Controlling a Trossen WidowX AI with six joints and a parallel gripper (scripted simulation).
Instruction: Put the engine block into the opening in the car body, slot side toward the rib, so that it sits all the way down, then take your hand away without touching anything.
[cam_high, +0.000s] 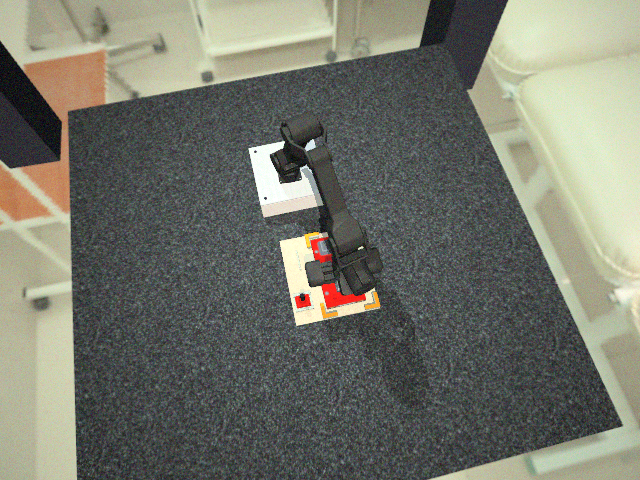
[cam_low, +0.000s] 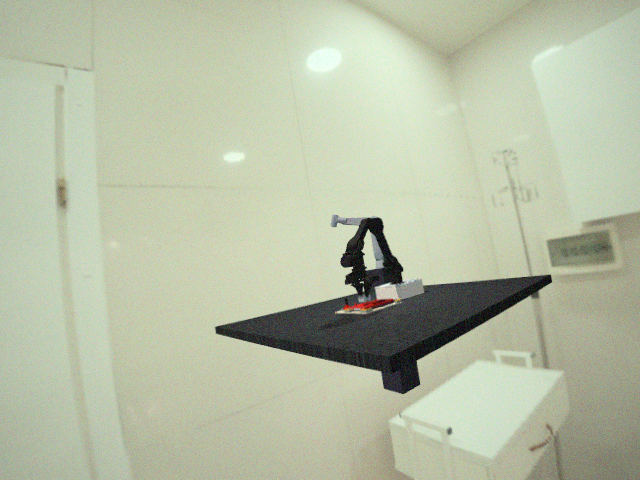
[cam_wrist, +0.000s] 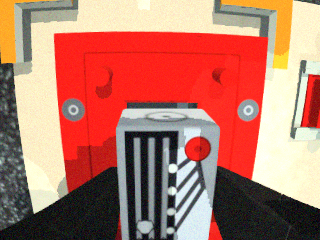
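My gripper tip is 10 mm above the engine block.
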